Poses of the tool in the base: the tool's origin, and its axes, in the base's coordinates. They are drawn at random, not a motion.
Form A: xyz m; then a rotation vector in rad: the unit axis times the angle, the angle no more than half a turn.
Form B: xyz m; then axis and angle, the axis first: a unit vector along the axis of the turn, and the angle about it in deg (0 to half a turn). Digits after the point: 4 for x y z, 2 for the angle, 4 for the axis.
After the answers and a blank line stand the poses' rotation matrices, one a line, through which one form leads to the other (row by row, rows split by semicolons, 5 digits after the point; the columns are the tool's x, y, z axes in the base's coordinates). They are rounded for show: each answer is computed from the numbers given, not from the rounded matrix.
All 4 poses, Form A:
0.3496 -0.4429 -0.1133 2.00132 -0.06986 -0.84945
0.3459 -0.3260 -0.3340 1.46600 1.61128 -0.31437
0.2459 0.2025 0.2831 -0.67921 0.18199 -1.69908
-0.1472 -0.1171 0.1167 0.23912 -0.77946 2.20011
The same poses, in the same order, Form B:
0.3496 -0.4429 -0.1133 0.9200 -0.0321 -0.3905 124.63
0.3459 -0.3260 -0.3340 0.6661 0.7321 -0.1428 126.11
0.2459 0.2025 0.2831 -0.3694 0.0990 -0.9240 105.36
-0.1472 -0.1171 0.1167 0.1019 -0.3322 0.9377 134.43

0.75922 0.27497 -0.58989; -0.36765 -0.56670 -0.73735; -0.53704 0.77669 -0.32916
0.11582 0.89036 0.44027; 0.65956 0.26249 -0.70433; -0.74267 0.37196 -0.55685
-0.09227 0.84476 0.52712; -0.93724 -0.25245 0.24051; 0.33625 -0.47185 0.81504
-0.68243 -0.72712 -0.07475; 0.61200 -0.51247 -0.60236; 0.39968 -0.45681 0.79472

